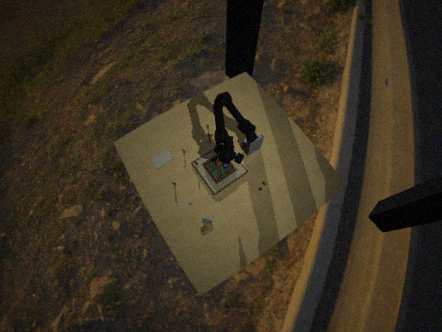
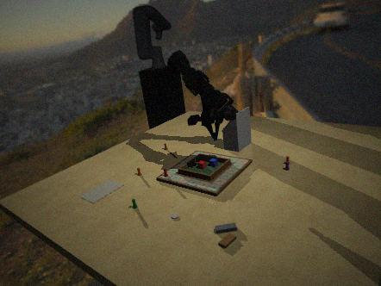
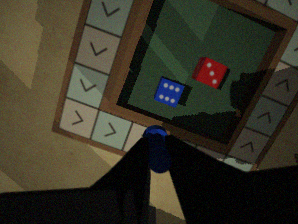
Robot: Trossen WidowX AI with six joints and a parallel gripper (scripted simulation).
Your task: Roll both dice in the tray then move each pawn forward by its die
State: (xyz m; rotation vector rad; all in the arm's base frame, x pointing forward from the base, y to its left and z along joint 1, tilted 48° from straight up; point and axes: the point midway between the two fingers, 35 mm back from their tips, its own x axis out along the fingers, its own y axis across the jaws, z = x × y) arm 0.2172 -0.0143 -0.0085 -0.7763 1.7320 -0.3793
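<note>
My gripper tip is 2 cm short of the blue die, 1 cm to the left of it and 10 cm above it. Also, from my gripper tip: blue pawn (1 cm above); then tray (5 cm ahead, 4 cm to the right, 12 cm below); then red die (5 cm ahead, 5 cm to the right, 10 cm below).
</note>
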